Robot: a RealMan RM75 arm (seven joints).
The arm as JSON. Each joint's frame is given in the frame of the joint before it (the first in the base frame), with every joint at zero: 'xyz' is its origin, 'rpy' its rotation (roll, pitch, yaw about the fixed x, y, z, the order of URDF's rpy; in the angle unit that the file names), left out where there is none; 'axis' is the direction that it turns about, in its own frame. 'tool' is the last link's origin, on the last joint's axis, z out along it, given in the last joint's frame.
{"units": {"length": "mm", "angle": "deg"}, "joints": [
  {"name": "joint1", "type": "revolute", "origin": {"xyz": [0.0, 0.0, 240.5], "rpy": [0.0, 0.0, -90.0]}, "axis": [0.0, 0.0, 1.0]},
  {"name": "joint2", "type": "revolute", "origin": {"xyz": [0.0, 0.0, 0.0], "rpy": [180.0, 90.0, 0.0]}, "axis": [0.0, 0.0, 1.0]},
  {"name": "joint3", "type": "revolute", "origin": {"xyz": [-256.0, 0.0, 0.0], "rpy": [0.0, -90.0, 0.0]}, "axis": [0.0, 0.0, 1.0]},
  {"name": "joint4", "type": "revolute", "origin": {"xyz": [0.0, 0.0, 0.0], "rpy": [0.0, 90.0, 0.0]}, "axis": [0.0, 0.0, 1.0]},
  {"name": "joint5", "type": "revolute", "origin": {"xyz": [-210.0, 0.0, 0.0], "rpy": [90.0, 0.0, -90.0]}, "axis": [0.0, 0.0, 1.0]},
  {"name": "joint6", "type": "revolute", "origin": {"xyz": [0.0, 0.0, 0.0], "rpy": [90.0, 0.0, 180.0]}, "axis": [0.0, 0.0, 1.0]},
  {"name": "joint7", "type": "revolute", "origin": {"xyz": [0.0, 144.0, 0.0], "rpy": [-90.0, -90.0, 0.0]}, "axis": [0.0, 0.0, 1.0]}
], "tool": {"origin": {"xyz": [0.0, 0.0, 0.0], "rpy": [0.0, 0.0, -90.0]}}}
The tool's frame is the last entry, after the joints.
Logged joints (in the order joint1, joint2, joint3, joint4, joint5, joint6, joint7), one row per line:
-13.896, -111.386, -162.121, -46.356, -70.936, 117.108, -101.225
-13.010, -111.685, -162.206, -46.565, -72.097, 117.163, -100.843
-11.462, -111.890, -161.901, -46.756, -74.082, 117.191, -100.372
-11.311, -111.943, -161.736, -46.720, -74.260, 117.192, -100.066
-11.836, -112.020, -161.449, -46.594, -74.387, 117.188, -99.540
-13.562, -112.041, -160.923, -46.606, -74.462, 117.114, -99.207
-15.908, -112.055, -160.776, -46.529, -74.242, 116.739, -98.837
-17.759, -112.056, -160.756, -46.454, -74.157, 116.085, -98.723
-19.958, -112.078, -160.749, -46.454, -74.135, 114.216, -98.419
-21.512, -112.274, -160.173, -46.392, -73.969, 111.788, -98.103
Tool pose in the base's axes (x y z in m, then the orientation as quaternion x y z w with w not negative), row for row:
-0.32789, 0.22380, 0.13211, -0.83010, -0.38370, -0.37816, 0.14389
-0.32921, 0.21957, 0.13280, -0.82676, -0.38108, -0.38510, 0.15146
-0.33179, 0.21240, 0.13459, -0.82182, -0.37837, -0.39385, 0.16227
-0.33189, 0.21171, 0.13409, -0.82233, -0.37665, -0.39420, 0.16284
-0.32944, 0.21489, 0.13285, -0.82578, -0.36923, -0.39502, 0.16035
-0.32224, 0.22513, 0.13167, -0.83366, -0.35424, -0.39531, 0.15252
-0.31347, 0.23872, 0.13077, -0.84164, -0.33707, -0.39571, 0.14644
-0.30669, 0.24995, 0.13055, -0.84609, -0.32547, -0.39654, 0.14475
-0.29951, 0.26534, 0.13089, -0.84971, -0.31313, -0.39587, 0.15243
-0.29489, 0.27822, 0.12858, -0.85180, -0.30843, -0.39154, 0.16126
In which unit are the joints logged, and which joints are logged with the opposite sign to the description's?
The joints are logged in degrees. Opposite sign: none.
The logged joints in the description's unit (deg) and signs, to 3 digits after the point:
-13.896, -111.386, -162.121, -46.356, -70.936, 117.108, -101.225
-13.010, -111.685, -162.206, -46.565, -72.097, 117.163, -100.843
-11.462, -111.890, -161.901, -46.756, -74.082, 117.191, -100.372
-11.311, -111.943, -161.736, -46.720, -74.260, 117.192, -100.066
-11.836, -112.020, -161.449, -46.594, -74.387, 117.188, -99.540
-13.562, -112.041, -160.923, -46.606, -74.462, 117.114, -99.207
-15.908, -112.055, -160.776, -46.529, -74.242, 116.739, -98.837
-17.759, -112.056, -160.756, -46.454, -74.157, 116.085, -98.723
-19.958, -112.078, -160.749, -46.454, -74.135, 114.216, -98.419
-21.512, -112.274, -160.173, -46.392, -73.969, 111.788, -98.103

